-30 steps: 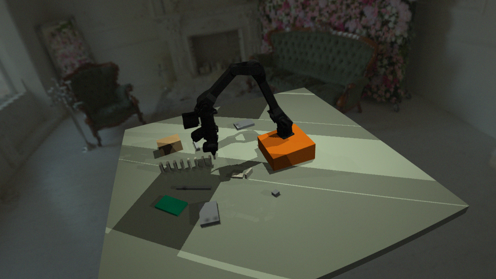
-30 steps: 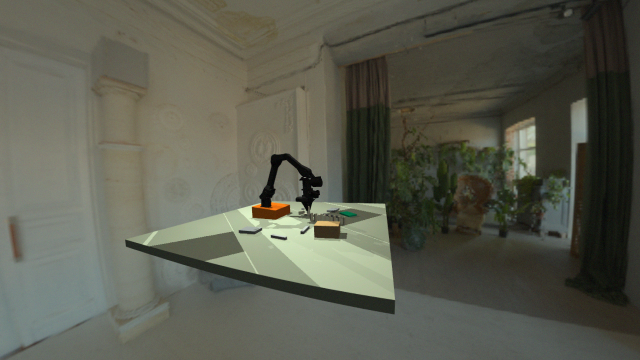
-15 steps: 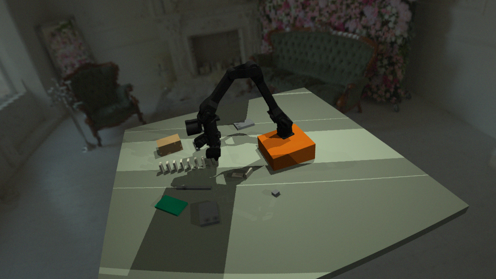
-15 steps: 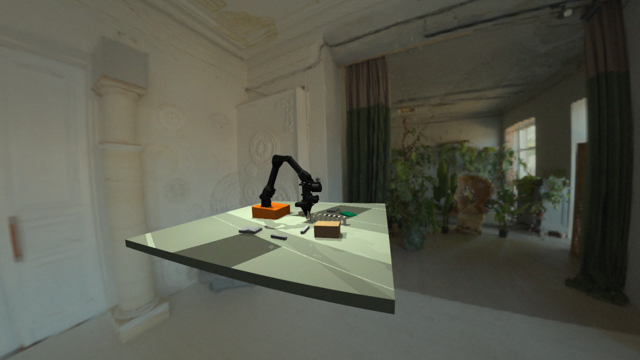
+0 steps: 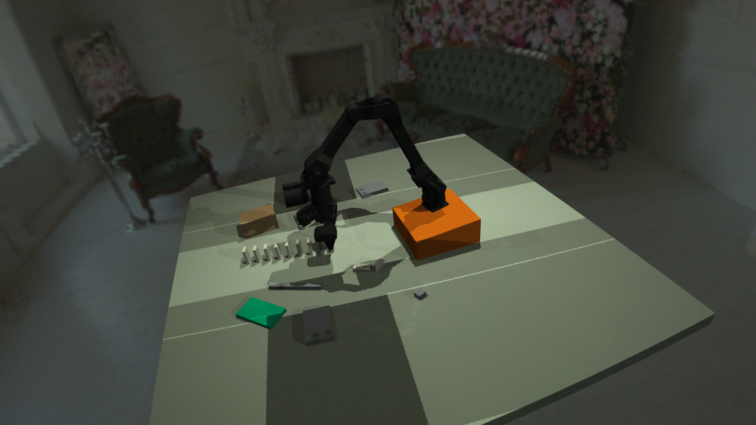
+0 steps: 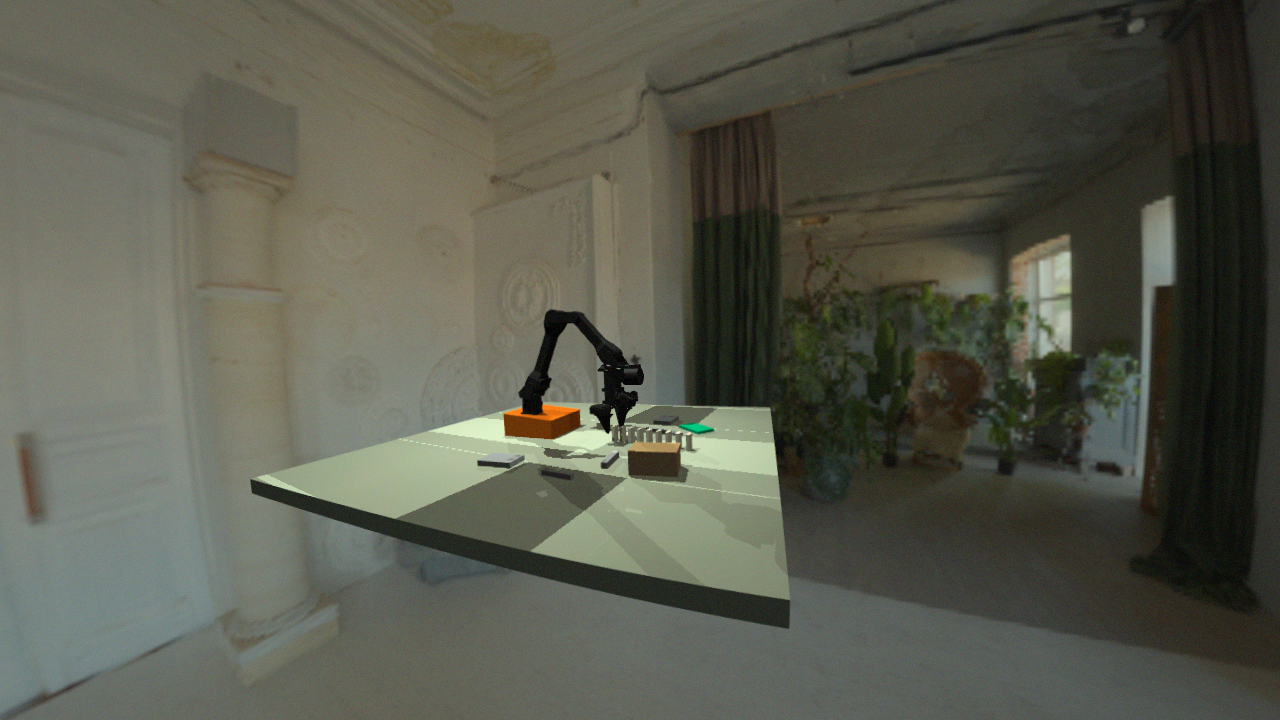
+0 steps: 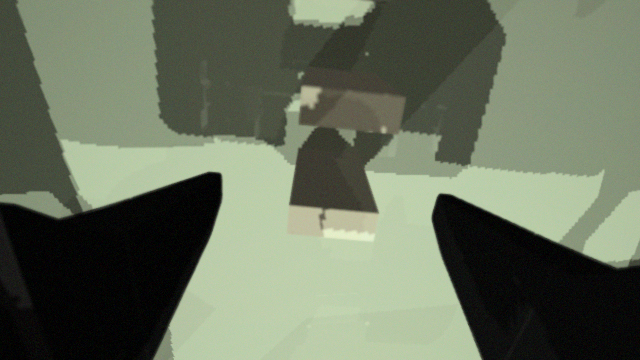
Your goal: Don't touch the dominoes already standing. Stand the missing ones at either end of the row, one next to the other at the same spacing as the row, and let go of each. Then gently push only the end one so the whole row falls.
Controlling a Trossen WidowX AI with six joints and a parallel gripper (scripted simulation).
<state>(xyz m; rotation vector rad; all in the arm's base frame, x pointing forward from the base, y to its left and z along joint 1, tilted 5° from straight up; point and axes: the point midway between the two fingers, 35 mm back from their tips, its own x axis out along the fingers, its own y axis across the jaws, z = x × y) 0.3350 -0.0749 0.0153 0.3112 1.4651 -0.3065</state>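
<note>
The green tile lies 270 mm ahead of my gripper tip, 150 mm to the left of it and 30 mm below it. Also, from my gripper tip: brown box (270 mm to the right, 170 mm ahead); small grey cube (320 mm to the left, 120 mm behind, 20 mm below).
</note>
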